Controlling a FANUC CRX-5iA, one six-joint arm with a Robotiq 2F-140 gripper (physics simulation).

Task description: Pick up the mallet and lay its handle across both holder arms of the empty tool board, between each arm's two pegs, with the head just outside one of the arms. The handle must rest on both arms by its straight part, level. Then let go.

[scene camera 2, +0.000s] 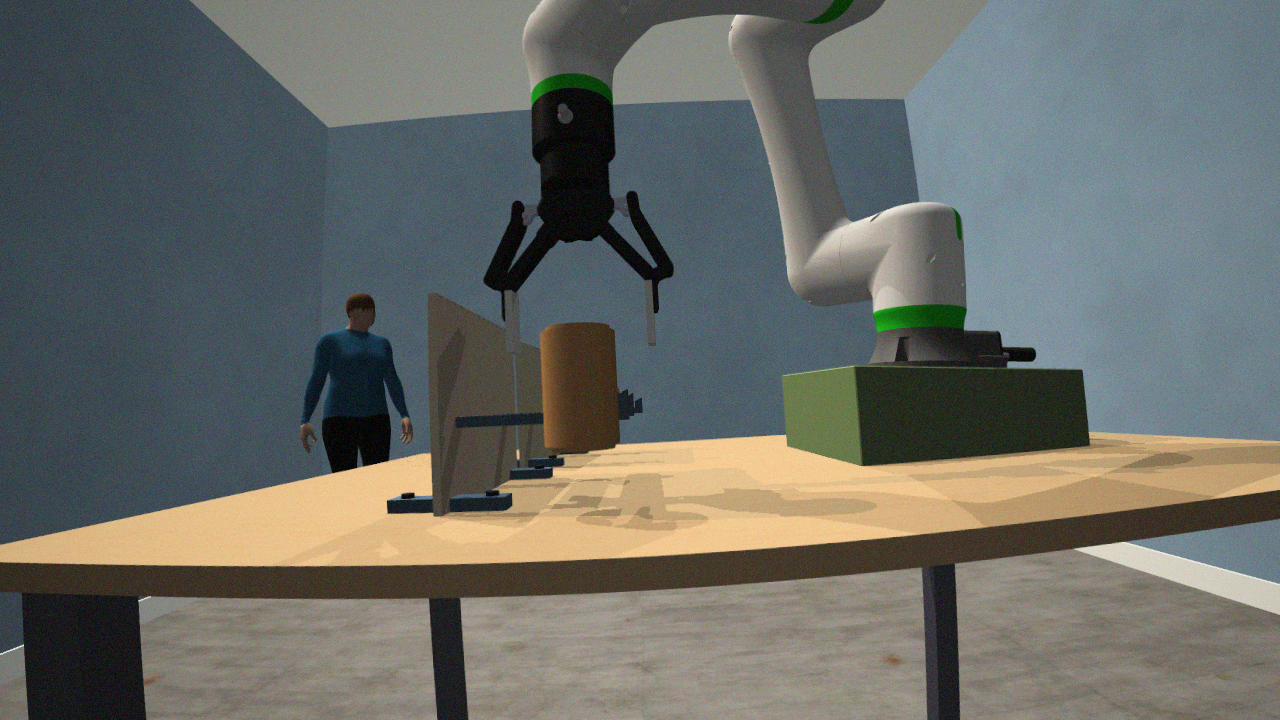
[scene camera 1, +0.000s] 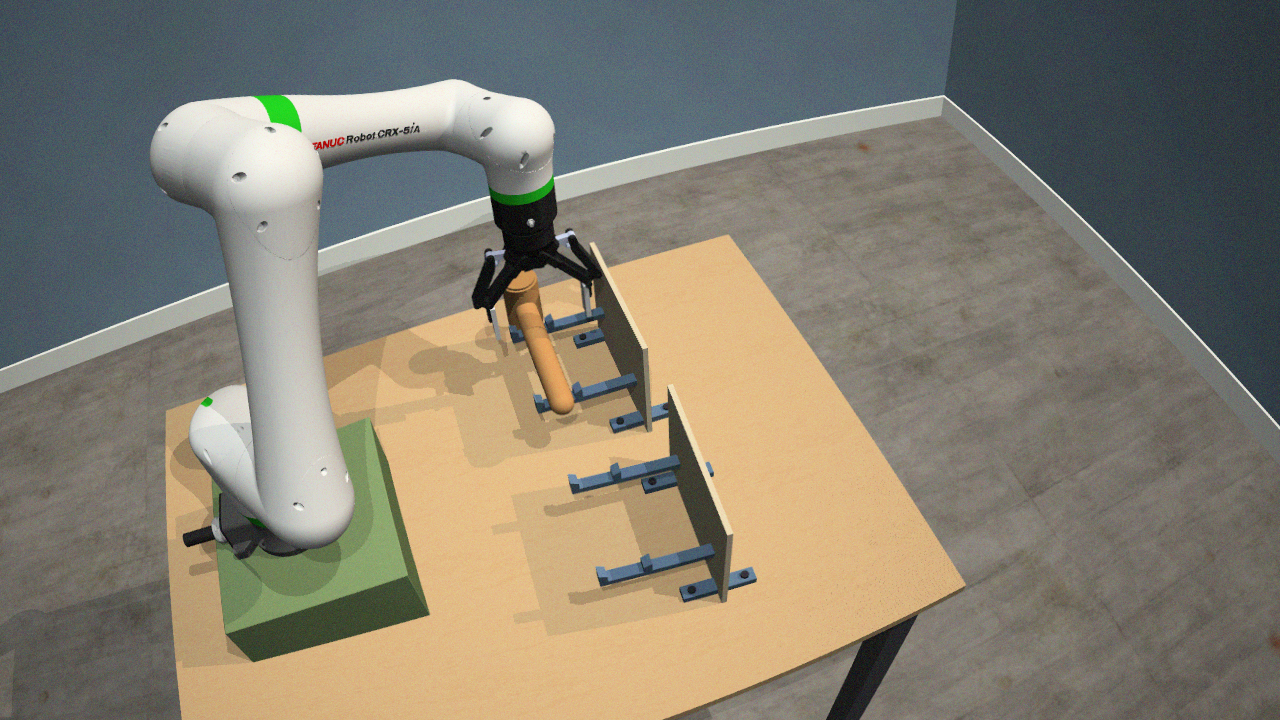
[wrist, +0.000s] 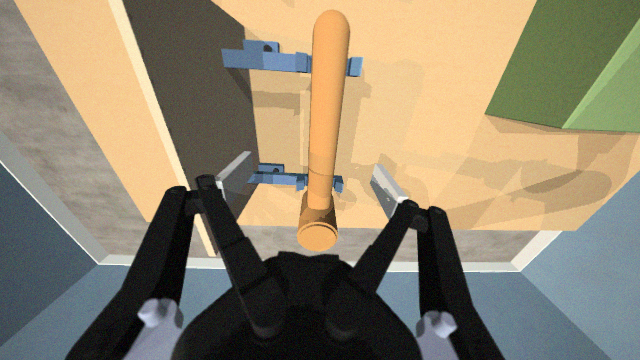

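Seen in the pictures: gripper, fingertip midpoint: [scene camera 1: 542, 322] [wrist: 313, 168]; arm's base, link origin: [scene camera 2: 920, 372].
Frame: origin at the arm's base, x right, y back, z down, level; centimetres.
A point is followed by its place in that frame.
The orange mallet [scene camera 1: 547, 362] {x -15.8, y -45.2, z -1.3 cm} [scene camera 2: 580, 385] {x -36.4, y -44.1, z 0.6 cm} [wrist: 330, 85] {x -13.5, y -45.2, z -1.3 cm} lies with its handle across both blue arms of the far tool board [scene camera 1: 626, 344] {x -15.3, y -57.8, z -1.4 cm} [scene camera 2: 474, 402] {x -23.4, y -57.5, z 1.2 cm} [wrist: 190, 85] {x -14.7, y -57.9, z -4.4 cm}, its head outside the arm farthest from the empty board. My gripper [scene camera 1: 542, 317] {x -22.0, y -46.2, z -3.9 cm} [scene camera 2: 581, 342] {x -22.0, y -46.2, z -3.9 cm} [wrist: 313, 168] {x -22.0, y -46.2, z -3.9 cm} is open and empty over the head end. One finger stands on the panel side of the mallet, the other on the base side; in scene camera 2 the tips are slightly below the head's top. The empty tool board [scene camera 1: 702, 501] {x 16.8, y -58.8, z -2.0 cm} has two bare arms, the farther arm [scene camera 1: 623, 474] {x 5.5, y -50.8, z 2.8 cm} and the nearer arm [scene camera 1: 657, 562] {x 21.3, y -50.8, z 2.7 cm}, each with two pegs.
The green base block [scene camera 1: 322, 573] {x 11.8, y -4.2, z -0.5 cm} [scene camera 2: 966, 411] {x -14.0, y -1.5, z 5.5 cm} [wrist: 540, 65] {x -7.6, y -15.8, z 5.8 cm} stands on the table [scene camera 1: 805, 447] {x 4.7, y -80.9, z 11.0 cm} [scene camera 2: 268, 519] {x -33.8, y -73.5, z 11.0 cm}, across from the boards. The far board's panel is close beside one finger. A person [scene camera 2: 358, 367] stands behind the table in scene camera 2.
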